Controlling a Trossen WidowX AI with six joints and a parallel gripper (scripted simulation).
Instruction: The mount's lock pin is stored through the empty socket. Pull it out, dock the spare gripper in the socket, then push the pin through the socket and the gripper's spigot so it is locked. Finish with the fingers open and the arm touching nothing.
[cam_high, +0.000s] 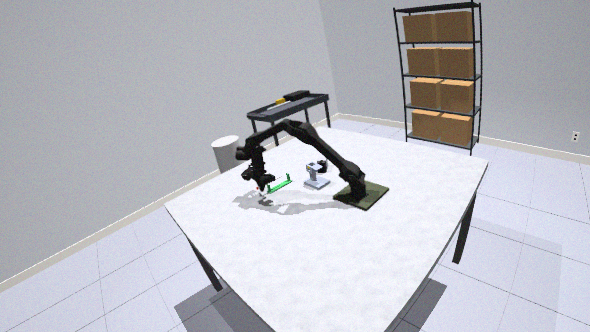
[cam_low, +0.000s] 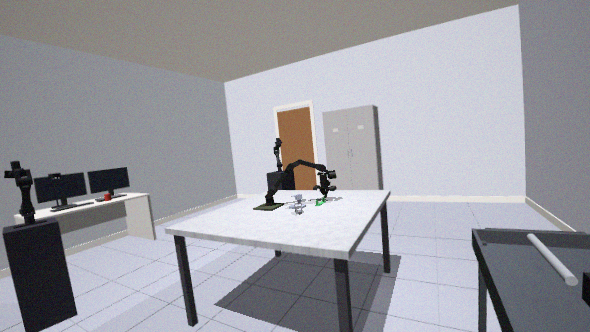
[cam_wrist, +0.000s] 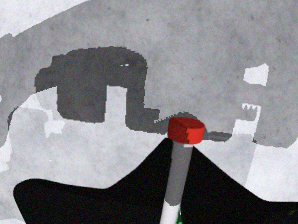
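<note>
The green holder is 10 cm to the right of my gripper tip and 1 cm ahead of it. Also, from my gripper tip: mount 24 cm to the right, 10 cm behind, 3 cm above; spare gripper 36 cm to the right.
</note>
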